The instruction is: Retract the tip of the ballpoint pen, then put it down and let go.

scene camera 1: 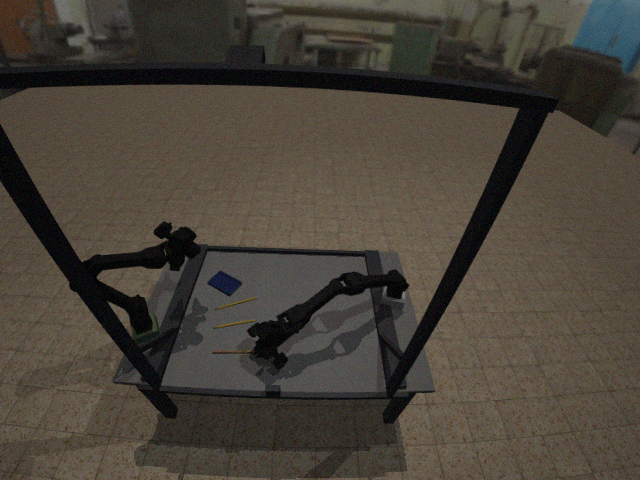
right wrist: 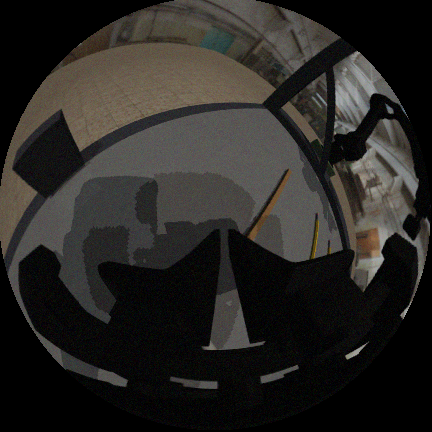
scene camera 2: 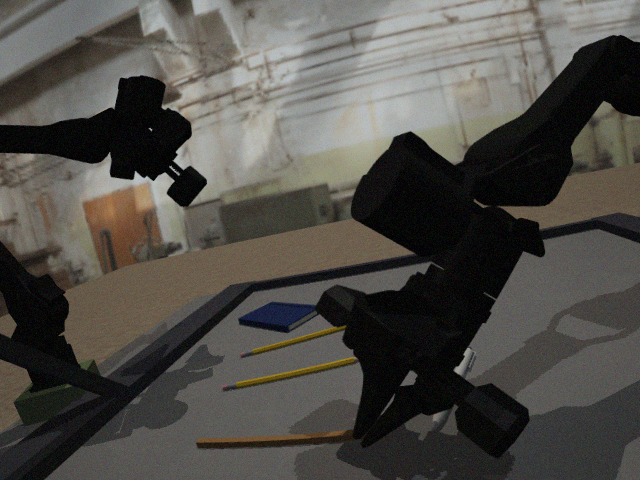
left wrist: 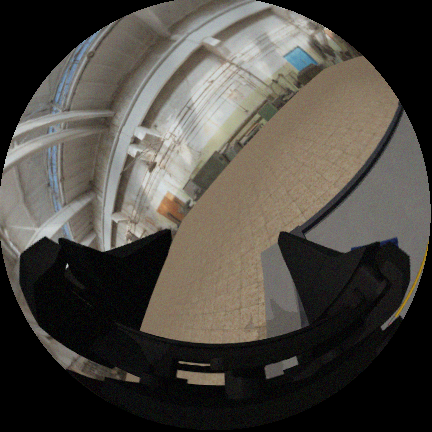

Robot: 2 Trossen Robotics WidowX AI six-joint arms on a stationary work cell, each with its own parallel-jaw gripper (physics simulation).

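Seen in the pictures: left gripper, fingertip midpoint: (scene camera 2: 172,167) (left wrist: 226,236); right gripper, fingertip midpoint: (scene camera 1: 254,356) (right wrist: 223,234) (scene camera 2: 360,441); left arm's base at its link origin: (scene camera 1: 143,325); right arm's base at its link origin: (scene camera 1: 394,292).
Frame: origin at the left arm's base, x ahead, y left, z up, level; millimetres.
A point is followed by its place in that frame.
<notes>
The white ballpoint pen (scene camera 2: 466,364) {y -278, x 504, z -31 mm} lies on the table, partly hidden behind my right gripper in scene camera 2. Whether its tip is out cannot be told. My right gripper (scene camera 1: 255,353) {y -322, x 358, z -25 mm} (scene camera 2: 359,440) {y -322, x 358, z -25 mm} (right wrist: 223,234) {y -322, x 358, z -25 mm} points down, low over the table. Its fingers are shut with a thin gap between them and no thing shows held in it. Its fingertips are beside the near end of an orange-brown stick (scene camera 1: 227,352) {y -252, x 271, z -34 mm} (scene camera 2: 268,441) {y -261, x 287, z -34 mm} (right wrist: 270,202) {y -268, x 303, z -33 mm}; the pen lies off to their right in scene camera 2. My left gripper (left wrist: 226,236) {y 177, x 259, z 283 mm} is open and empty, raised high at the table's left side.
Two yellow pencils (scene camera 1: 235,303) {y -42, x 383, z -34 mm} (scene camera 2: 297,373) {y -144, x 349, z -35 mm} lie farther back than the stick. A blue book (scene camera 1: 224,283) {y 88, x 377, z -28 mm} (scene camera 2: 278,316) {y 74, x 376, z -28 mm} lies behind them. The dark frame (scene camera 1: 485,206) {y -693, x 721, z 801 mm} rises around the table (scene camera 1: 310,372) {y -479, x 518, z -40 mm}. The right arm reaches across the table from the right.
</notes>
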